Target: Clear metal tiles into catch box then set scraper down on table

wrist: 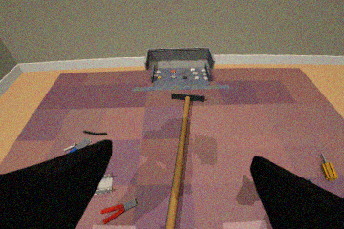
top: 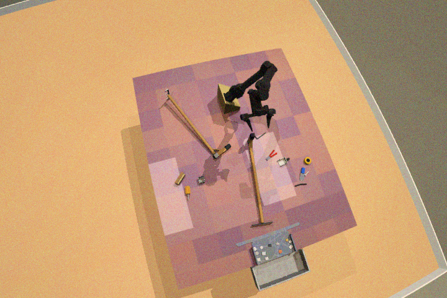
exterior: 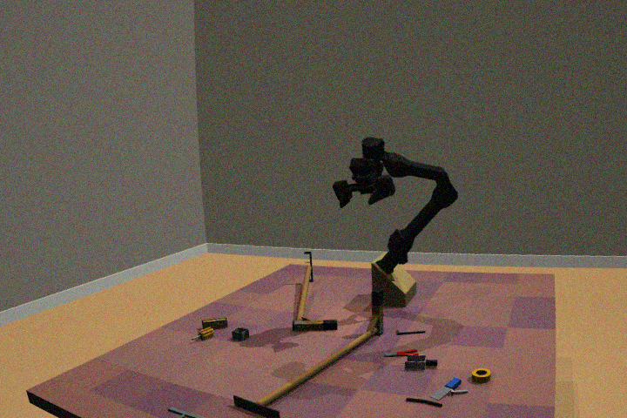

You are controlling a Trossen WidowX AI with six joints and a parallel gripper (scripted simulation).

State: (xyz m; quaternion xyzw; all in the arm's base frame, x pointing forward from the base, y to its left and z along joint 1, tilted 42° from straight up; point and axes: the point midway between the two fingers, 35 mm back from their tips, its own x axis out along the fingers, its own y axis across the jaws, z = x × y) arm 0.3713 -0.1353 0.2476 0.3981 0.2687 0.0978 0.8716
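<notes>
Right now the long scraper is 360 mm below my gripper tip and 210 mm ahead of it. The rest, counted from my gripper tip: grey box: 410 mm below, 360 mm to the right, 120 mm ahead; yellow tape roll: 420 mm to the left, 410 mm below, 160 mm ahead; blue-handled tool: 410 mm below, 350 mm to the left, 240 mm ahead.
</notes>
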